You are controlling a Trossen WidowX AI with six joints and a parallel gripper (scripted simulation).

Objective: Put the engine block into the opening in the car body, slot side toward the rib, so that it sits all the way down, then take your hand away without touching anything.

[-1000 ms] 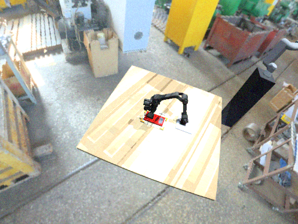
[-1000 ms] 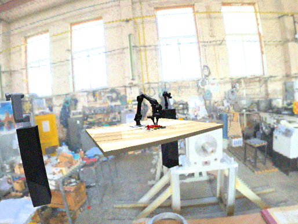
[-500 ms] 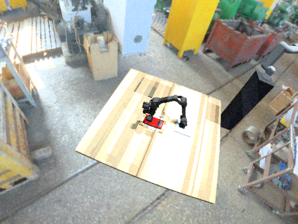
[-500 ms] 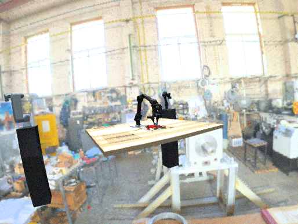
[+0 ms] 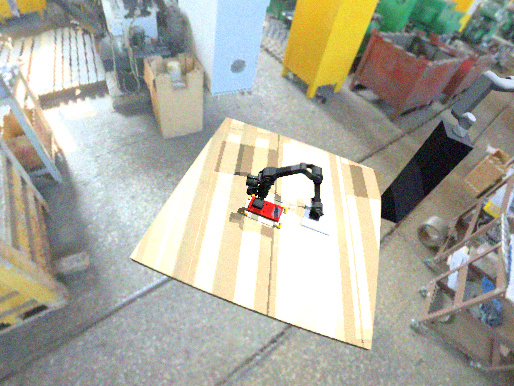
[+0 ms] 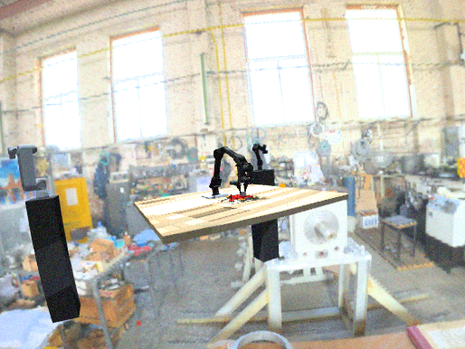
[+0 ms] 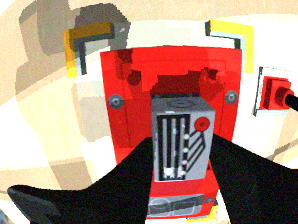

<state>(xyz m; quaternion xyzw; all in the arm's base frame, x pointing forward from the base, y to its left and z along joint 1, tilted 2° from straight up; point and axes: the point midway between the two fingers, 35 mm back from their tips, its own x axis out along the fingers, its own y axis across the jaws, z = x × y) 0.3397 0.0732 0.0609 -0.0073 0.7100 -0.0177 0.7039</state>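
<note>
The grey engine block lies 1 cm below my gripper tip. Round my gripper tip: black upright peg 2 cm ahead, 11 cm to the right, 2 cm below.
</note>
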